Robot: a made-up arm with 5 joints.
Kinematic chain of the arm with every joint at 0, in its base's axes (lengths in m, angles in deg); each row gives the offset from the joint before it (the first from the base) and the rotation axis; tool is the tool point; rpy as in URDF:
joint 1: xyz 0 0 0.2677 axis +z
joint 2: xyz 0 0 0 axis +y
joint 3: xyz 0.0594 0 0.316 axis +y
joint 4: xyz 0.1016 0 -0.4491 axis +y
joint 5: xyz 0.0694 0 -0.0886 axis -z
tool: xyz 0 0 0 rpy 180 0 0
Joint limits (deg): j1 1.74..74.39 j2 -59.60..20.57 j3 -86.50..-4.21 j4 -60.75..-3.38 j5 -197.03..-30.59
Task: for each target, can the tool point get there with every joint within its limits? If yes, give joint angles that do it. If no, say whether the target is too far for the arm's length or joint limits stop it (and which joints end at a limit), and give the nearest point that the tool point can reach.
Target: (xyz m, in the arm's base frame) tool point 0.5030 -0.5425 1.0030
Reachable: no: too far | nearest point 0.4177 0.0127 0.8996 | short by 0.571 m
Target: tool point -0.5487 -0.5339 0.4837
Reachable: no: joint limits stop it (at a limit: joint 2, joint 3, joint 4) | nearest point -0.1278 -0.1243 0.9560 | short by 0.754 m
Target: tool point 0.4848 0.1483 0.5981
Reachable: yes | joints 17.01 -14.86 -53.24 -31.33 -160.69
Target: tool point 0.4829 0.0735 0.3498
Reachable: yes | joints 8.65 -3.48 -33.75 -46.44 -181.54
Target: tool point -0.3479 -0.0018 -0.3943
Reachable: no: joint limits stop it (at a limit: joint 1, joint 2, joint 3, joint 4) | nearest point 0.0499 0.1785 -0.0188 | short by 0.576 m
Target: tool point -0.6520 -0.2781 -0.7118
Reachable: no: too far | nearest point 0.0499 0.1785 -0.0188 | short by 1.087 m
